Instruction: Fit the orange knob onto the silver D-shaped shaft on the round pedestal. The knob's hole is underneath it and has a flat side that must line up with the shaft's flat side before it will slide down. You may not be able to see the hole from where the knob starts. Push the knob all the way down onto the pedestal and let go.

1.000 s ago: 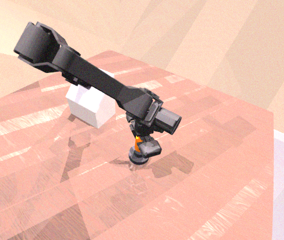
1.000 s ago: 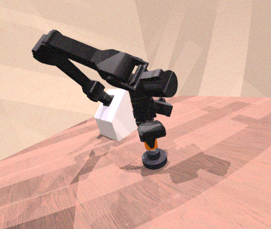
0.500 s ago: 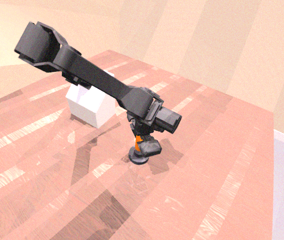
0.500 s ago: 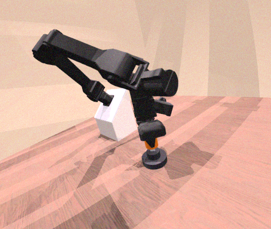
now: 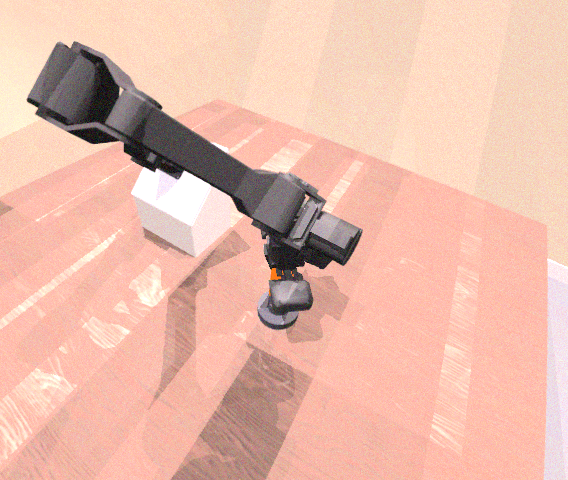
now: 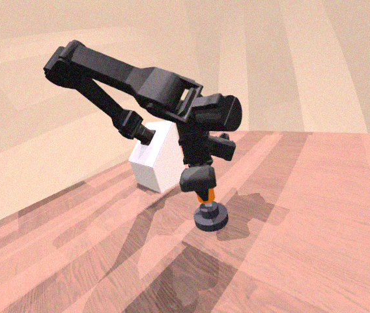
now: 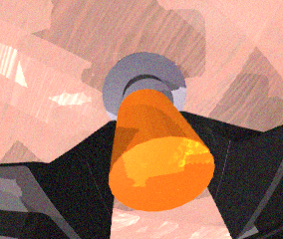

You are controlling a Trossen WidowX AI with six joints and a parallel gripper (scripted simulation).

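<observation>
Right now the orange knob is 30 mm above my gripper tip. Round my gripper tip: round pedestal (40 mm below).
</observation>
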